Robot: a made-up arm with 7 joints. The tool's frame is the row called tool. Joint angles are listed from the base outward.
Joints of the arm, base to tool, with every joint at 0 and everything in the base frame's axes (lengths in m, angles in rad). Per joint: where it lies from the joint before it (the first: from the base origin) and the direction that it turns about. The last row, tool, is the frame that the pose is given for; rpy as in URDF.
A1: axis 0 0 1 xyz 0.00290 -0.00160 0.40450
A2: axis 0 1 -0.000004 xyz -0.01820 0.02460 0.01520
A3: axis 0 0 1 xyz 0.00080 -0.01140 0.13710
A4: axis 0 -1 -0.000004 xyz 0.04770 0.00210 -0.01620
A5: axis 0 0.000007 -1 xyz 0.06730 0.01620 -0.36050
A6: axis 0 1 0.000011 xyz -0.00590 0.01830 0.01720
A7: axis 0 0.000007 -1 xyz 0.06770 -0.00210 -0.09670
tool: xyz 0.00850 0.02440 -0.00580 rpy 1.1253 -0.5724 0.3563
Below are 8 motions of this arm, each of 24 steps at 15 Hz.
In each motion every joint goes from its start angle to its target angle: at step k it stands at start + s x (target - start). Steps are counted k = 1, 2, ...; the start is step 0. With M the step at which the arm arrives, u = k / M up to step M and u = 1 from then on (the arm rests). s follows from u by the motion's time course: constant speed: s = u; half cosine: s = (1 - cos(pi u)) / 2; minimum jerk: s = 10 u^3 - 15 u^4 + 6 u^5.
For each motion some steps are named. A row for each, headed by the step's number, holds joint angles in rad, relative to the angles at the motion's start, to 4 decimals.
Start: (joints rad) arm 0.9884 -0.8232 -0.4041 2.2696 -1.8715 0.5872 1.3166
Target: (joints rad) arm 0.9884 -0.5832 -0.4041 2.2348 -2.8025 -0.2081 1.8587
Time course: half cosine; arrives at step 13
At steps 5, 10, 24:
5: 0.0000 0.0774 0.0000 -0.0112 -0.3004 -0.2566 0.1749
10: 0.0000 0.2098 0.0000 -0.0304 -0.8139 -0.6953 0.4739
24: 0.0000 0.2400 0.0000 -0.0348 -0.9310 -0.7953 0.5421

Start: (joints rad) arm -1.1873 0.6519 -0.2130 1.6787 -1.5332 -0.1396 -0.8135
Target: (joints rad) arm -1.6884 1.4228 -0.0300 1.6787 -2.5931 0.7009 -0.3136
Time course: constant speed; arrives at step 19
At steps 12, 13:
12: -0.3165 0.4869 0.1156 0.0000 -0.6694 0.5308 0.3157
13: -0.3429 0.5275 0.1252 0.0000 -0.7252 0.5751 0.3420

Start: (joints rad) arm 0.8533 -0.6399 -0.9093 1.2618 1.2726 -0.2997 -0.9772
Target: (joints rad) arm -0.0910 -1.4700 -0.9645 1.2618 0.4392 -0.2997 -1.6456
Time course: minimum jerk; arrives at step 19
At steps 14, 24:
14: -0.8330 -0.7323 -0.0487 0.0000 -0.7352 0.0000 -0.5896
24: -0.9443 -0.8301 -0.0552 0.0000 -0.8334 0.0000 -0.6684

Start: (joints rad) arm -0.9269 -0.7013 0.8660 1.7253 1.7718 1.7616 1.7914
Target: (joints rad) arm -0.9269 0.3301 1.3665 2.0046 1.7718 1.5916 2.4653
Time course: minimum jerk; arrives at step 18
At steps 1, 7, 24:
1: 0.0000 0.0016 0.0008 0.0004 0.0000 -0.0003 0.0011
7: 0.0000 0.3078 0.1494 0.0833 0.0000 -0.0507 0.2011
24: 0.0000 1.0314 0.5005 0.2793 0.0000 -0.1700 0.6739

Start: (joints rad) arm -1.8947 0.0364 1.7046 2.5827 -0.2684 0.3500 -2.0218
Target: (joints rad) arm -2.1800 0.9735 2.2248 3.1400 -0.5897 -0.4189 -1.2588
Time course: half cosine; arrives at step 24
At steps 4, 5, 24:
4: -0.0191 0.0628 0.0348 0.0373 -0.0215 -0.0515 0.0511
5: -0.0295 0.0968 0.0537 0.0576 -0.0332 -0.0794 0.0788
24: -0.2853 0.9371 0.5202 0.5573 -0.3213 -0.7689 0.7630

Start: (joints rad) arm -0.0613 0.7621 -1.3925 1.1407 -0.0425 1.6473 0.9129
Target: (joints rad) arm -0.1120 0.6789 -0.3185 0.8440 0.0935 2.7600 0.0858
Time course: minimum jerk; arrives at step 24
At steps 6, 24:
6: -0.0052 -0.0086 0.1112 -0.0307 0.0141 0.1152 -0.0856
24: -0.0507 -0.0832 1.0740 -0.2967 0.1360 1.1127 -0.8271

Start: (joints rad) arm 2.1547 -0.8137 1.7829 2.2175 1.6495 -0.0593 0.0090
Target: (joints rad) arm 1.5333 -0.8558 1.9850 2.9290 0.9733 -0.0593 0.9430
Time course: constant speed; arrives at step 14
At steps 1, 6, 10, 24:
1: -0.0444 -0.0030 0.0144 0.0508 -0.0483 0.0000 0.0667
6: -0.2663 -0.0180 0.0866 0.3049 -0.2898 0.0000 0.4003
10: -0.4439 -0.0301 0.1444 0.5082 -0.4830 0.0000 0.6671
24: -0.6214 -0.0421 0.2021 0.7115 -0.6762 0.0000 0.9340

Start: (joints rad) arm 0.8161 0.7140 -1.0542 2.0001 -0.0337 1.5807 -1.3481
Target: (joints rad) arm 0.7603 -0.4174 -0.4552 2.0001 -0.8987 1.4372 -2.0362
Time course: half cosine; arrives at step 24
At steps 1, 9, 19, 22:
1: -0.0002 -0.0048 0.0026 0.0000 -0.0037 -0.0006 -0.0029
9: -0.0172 -0.3492 0.1849 0.0000 -0.2670 -0.0443 -0.2124
19: -0.0500 -1.0145 0.5371 0.0000 -0.7756 -0.1287 -0.6170
22: -0.0548 -1.1121 0.5888 0.0000 -0.8503 -0.1411 -0.6764

